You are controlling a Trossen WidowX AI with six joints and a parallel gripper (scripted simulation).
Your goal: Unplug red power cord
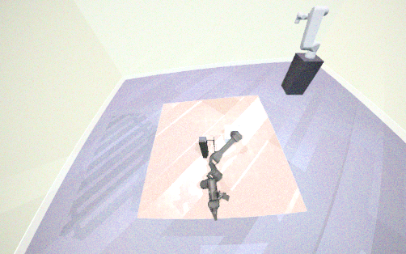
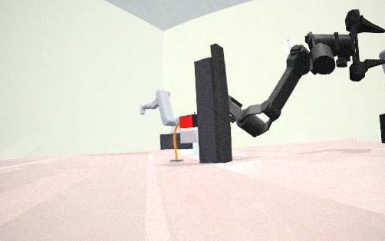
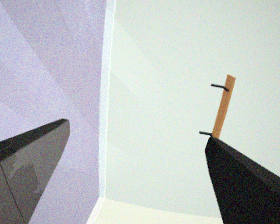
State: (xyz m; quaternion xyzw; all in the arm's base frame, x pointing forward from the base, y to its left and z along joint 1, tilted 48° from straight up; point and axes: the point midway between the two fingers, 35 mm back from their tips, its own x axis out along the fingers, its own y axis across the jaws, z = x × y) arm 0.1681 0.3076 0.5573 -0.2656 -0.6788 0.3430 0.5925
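My gripper tip is now 560 mm to the left of the red plug, 140 mm above it and 110 mm short of it.
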